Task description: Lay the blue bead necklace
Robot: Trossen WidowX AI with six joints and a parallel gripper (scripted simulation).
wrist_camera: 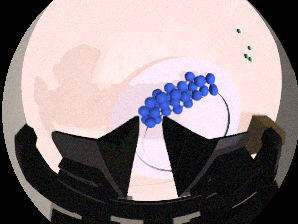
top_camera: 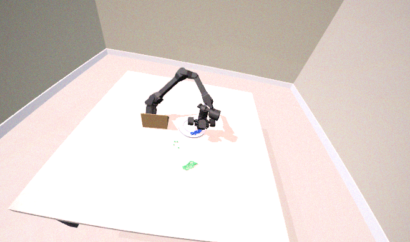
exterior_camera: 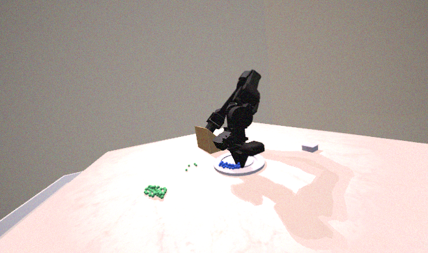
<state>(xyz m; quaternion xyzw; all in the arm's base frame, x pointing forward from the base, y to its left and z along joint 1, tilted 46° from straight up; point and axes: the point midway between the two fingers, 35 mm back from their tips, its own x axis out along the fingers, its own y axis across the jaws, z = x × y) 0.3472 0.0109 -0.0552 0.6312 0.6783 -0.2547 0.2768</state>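
Right now my gripper tip is 5 cm past the round white bead board, 3 cm to the right of it and 1 cm above it. Round my gripper tip: small grey block: 33 cm to the left, 6 cm ahead.
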